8 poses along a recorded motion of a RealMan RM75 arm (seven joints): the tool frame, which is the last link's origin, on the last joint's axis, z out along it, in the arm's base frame.
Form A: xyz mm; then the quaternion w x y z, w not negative.
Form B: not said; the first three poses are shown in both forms.
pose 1, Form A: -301.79 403.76 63.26 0.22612 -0.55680 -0.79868 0.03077
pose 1, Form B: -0.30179 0.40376 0.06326 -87.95 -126.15 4.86
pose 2, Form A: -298.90 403.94 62.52 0.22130 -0.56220 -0.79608 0.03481
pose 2, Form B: -0.29890 0.40394 0.06252 -89.03 -126.06 5.51
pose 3, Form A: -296.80 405.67 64.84 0.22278 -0.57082 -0.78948 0.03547
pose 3, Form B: -0.29680 0.40567 0.06484 -90.32 -124.92 5.61
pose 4, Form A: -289.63 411.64 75.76 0.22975 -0.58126 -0.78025 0.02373
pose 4, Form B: -0.28963 0.41164 0.07576 -91.64 -123.01 3.74
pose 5, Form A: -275.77 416.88 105.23 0.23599 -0.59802 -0.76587 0.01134
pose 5, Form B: -0.27577 0.41688 0.10523 -93.97 -120.35 1.78
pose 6, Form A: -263.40 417.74 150.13 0.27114 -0.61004 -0.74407 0.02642
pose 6, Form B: -0.26340 0.41774 0.15013 -94.14 -114.82 4.08
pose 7, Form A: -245.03 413.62 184.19 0.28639 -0.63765 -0.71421 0.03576
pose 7, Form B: -0.24503 0.41362 0.18419 -97.64 -109.37 5.48
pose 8, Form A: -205.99 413.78 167.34 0.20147 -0.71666 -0.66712 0.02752
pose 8, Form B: -0.20599 0.41378 0.16734 -114.69 -106.76 4.40
